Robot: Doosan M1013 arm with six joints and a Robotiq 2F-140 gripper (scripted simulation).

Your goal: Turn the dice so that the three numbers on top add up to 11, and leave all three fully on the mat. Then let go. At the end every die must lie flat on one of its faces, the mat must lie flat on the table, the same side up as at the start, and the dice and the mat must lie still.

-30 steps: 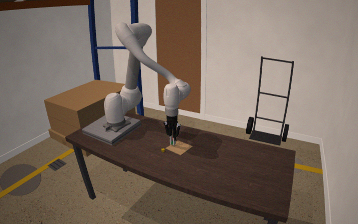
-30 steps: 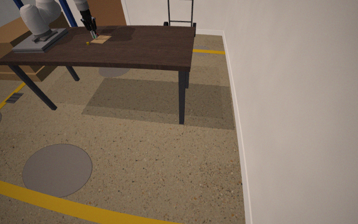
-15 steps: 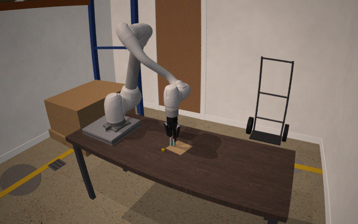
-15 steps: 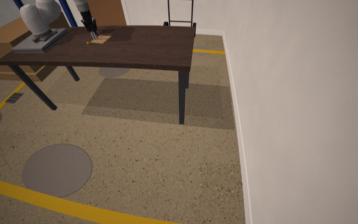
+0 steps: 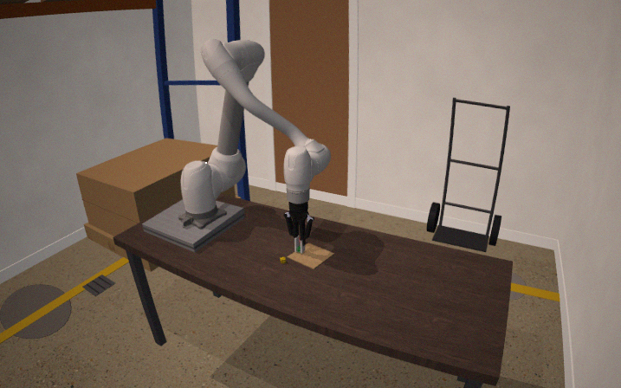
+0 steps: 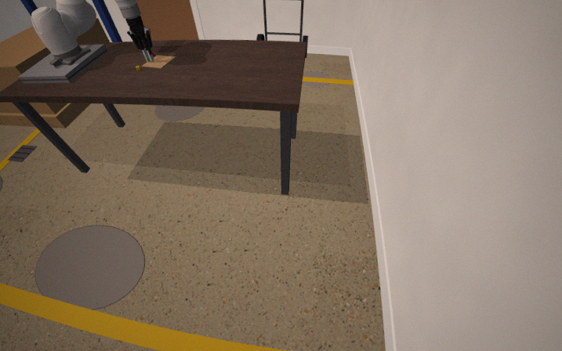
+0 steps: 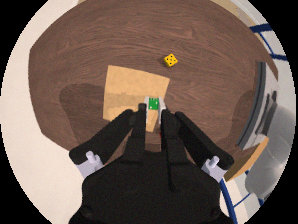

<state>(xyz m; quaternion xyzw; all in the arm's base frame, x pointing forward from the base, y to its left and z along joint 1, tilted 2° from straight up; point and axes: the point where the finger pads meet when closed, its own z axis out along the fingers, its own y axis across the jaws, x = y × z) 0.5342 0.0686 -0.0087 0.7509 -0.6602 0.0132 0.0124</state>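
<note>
The green die lies 20 mm below my hand. Also, from my hand: red die 80 mm to the left, 40 mm behind, 30 mm below; then tan mat 50 mm ahead, 40 mm below, 10 mm to the left; then yellow die 100 mm to the right, 30 mm below, 20 mm behind.
</note>
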